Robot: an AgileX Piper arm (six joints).
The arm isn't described. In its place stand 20 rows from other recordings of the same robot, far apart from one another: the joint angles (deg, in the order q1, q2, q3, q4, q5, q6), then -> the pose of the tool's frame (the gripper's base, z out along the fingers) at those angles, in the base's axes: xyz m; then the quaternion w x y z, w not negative.
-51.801, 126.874, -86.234, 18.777, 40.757, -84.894 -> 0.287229 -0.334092 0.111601 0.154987 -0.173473 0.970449 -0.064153
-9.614, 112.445, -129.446, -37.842, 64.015, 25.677 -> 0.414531 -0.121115 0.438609 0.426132 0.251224 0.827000 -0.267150
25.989, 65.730, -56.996, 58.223, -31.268, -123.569 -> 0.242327 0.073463 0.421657 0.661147 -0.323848 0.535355 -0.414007
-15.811, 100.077, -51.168, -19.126, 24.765, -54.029 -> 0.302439 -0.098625 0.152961 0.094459 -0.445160 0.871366 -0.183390
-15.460, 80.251, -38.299, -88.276, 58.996, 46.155 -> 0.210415 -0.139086 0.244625 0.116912 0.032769 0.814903 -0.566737
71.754, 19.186, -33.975, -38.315, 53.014, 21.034 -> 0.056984 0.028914 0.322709 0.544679 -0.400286 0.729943 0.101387
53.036, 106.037, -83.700, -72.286, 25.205, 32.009 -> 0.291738 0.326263 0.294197 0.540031 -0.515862 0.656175 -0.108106
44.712, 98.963, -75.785, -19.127, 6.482, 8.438 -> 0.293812 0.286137 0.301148 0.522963 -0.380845 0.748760 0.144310
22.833, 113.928, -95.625, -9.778, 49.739, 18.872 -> 0.410462 0.160024 0.249017 0.244083 -0.071867 0.967019 0.011560
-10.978, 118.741, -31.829, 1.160, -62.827, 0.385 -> 0.306627 -0.061150 0.077113 0.577137 0.089582 0.809631 -0.058178
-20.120, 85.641, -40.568, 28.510, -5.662, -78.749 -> 0.277810 -0.106338 0.210642 0.364358 -0.220899 0.859284 -0.282979
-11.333, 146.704, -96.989, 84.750, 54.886, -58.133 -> 0.488432 -0.022290 0.043268 0.243697 0.104540 0.847366 0.460059
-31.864, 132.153, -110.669, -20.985, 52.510, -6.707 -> 0.409986 -0.285283 0.175997 0.115557 0.129889 0.961603 -0.212357
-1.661, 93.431, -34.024, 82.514, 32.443, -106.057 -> 0.260071 0.040881 0.145313 0.310090 -0.258740 0.892488 0.200905
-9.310, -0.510, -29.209, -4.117, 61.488, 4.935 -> -0.008836 -0.004369 0.279153 0.522100 0.107451 0.844244 -0.055836
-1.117, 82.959, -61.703, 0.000, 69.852, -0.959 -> 0.256707 -0.005005 0.268113 0.033921 0.001378 0.999423 -0.000615
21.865, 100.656, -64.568, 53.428, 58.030, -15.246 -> 0.286659 0.181837 0.218457 0.015284 0.061380 -0.921612 -0.382923
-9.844, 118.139, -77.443, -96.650, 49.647, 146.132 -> 0.418033 -0.142449 0.197482 0.556134 0.554050 0.588314 -0.193985
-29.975, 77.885, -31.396, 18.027, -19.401, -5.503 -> 0.224197 -0.140109 0.222221 0.537400 0.321825 0.768492 -0.130577
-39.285, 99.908, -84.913, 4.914, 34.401, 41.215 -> 0.314281 -0.251408 0.309176 0.386501 0.612813 0.687944 0.042551
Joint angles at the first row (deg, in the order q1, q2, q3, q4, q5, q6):
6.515 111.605 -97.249 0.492 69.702 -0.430
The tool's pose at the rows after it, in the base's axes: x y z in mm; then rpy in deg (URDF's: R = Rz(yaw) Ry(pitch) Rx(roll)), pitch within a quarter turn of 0, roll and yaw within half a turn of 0:
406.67, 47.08, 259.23, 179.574, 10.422, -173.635
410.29, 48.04, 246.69, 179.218, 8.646, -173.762
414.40, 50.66, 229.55, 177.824, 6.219, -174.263
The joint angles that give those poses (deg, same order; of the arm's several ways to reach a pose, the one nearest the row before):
6.515 112.121 -97.250 0.425 69.702 0.000
6.515 113.821 -97.175 0.789 69.703 0.000
6.514 116.120 -97.059 2.230 69.702 -0.001

